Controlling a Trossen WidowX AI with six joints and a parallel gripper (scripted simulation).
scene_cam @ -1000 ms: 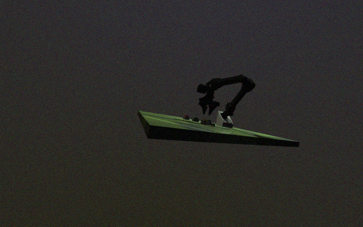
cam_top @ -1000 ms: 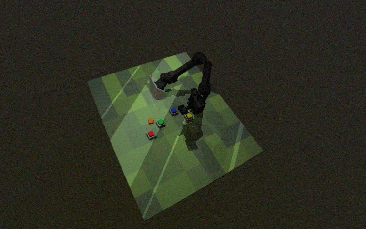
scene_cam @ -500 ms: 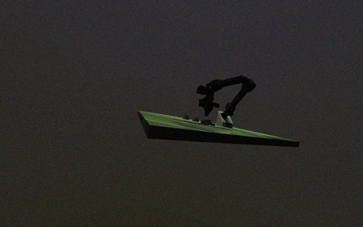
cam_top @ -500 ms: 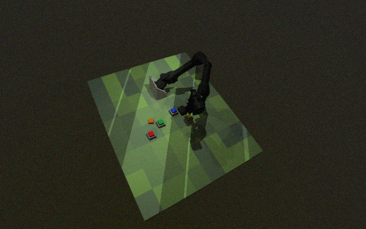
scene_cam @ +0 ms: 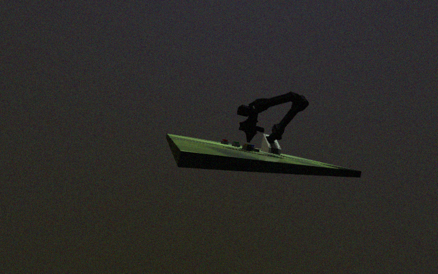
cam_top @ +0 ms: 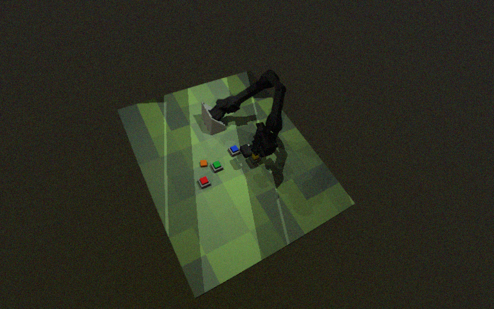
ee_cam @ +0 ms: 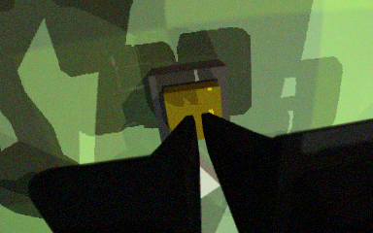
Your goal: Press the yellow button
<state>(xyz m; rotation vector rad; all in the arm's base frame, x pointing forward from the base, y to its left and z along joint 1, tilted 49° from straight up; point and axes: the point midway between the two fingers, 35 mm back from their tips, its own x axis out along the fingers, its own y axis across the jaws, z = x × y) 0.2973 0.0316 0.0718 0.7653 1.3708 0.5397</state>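
My gripper tip is now 20 mm above the yellow button. Also, from my gripper tip: white block (70 mm behind, 10 mm to the left, 40 mm below); then green button (60 mm behind, 200 mm to the right, 20 mm below); then blue button (100 mm behind, 70 mm to the right, 20 mm below).
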